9 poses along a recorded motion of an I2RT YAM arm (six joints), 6.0 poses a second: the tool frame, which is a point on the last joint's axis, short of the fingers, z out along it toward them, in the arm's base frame.
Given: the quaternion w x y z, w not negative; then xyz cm.
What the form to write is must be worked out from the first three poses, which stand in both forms.
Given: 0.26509 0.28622 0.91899 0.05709 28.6 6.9 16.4
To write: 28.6 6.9 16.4 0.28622 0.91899 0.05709 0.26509
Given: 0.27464 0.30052 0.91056 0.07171 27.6 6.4 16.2
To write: 27.6 6.4 16.2 0.30052 0.91056 0.07171 0.27464
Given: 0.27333 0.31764 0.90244 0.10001 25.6 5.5 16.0
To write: 25.6 5.5 16.0 0.31764 0.90244 0.10001 0.27333
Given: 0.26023 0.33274 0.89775 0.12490 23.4 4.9 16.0
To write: 23.4 4.9 16.0 0.33274 0.89775 0.12490 0.26023
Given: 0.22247 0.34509 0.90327 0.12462 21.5 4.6 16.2
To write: 21.5 4.6 16.2 0.34509 0.90327 0.12462 0.22247
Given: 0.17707 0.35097 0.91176 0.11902 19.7 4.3 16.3
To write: 19.7 4.3 16.3 0.35097 0.91176 0.11902 0.17707
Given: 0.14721 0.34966 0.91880 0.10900 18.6 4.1 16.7
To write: 18.6 4.1 16.7 0.34966 0.91880 0.10900 0.14721
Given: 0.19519 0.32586 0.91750 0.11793 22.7 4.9 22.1
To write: 22.7 4.9 22.1 0.32586 0.91750 0.11793 0.19519
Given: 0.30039 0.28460 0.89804 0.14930 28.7 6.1 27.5
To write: 28.7 6.1 27.5 0.28460 0.89804 0.14930 0.30039
